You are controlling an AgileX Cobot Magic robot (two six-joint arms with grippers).
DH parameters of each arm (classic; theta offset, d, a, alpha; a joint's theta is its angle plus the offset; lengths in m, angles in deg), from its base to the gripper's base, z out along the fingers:
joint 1: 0 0.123 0 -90
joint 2: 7.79 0 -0.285 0
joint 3: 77.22 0 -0.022 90
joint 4: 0 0.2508 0 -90
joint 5: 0 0 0.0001 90
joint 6: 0 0.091 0 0
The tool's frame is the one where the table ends.
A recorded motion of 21 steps. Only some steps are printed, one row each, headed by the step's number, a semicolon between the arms.
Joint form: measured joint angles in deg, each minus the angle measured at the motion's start. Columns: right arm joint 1, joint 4, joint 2, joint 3, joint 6, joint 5; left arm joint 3, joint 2, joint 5, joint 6, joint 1, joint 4.
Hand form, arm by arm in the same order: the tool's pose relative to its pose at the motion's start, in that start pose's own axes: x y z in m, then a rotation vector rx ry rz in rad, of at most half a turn. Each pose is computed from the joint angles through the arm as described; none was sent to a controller.
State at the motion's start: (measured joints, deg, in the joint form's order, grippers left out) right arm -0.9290 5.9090 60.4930 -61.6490 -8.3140 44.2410; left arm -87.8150 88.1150 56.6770 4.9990 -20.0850 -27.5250
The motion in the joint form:
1: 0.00 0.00 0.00 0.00 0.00 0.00; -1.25 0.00 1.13 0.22 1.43 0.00
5: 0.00 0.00 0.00 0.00 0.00 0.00; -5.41 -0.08 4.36 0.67 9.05 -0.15
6: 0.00 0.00 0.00 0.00 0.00 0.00; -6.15 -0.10 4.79 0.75 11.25 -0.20
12: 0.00 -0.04 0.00 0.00 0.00 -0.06; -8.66 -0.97 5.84 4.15 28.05 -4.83
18: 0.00 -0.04 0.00 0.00 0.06 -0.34; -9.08 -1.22 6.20 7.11 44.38 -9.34
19: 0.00 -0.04 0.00 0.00 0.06 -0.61; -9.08 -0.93 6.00 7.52 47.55 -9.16
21: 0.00 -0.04 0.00 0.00 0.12 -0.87; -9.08 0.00 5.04 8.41 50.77 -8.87
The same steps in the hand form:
1: 0.0000 0.0000 0.0000 0.0000 0.0000 0.0000; -0.0045 0.0048 -0.0071 -0.0094 -0.0103 -0.0050
5: 0.0000 0.0000 0.0000 0.0000 0.0000 0.0000; -0.0210 0.0348 -0.0388 -0.0714 -0.0750 -0.0600
6: 0.0000 0.0000 0.0000 0.0000 0.0000 0.0000; -0.0241 0.0442 -0.0470 -0.0918 -0.0949 -0.0796
12: -0.0001 -0.0001 0.0000 0.0006 -0.0010 -0.0005; -0.0308 0.1101 -0.1092 -0.2018 -0.2596 -0.2185
18: -0.0005 -0.0001 0.0000 0.0013 -0.0058 0.0005; -0.0148 0.1704 -0.1682 -0.3213 -0.4004 -0.3674
19: -0.0010 -0.0002 0.0000 0.0020 -0.0105 0.0005; -0.0091 0.1842 -0.1791 -0.3621 -0.4201 -0.3980
21: -0.0014 -0.0002 0.0000 0.0027 -0.0150 0.0016; -0.0031 0.2025 -0.1884 -0.4104 -0.4407 -0.4268

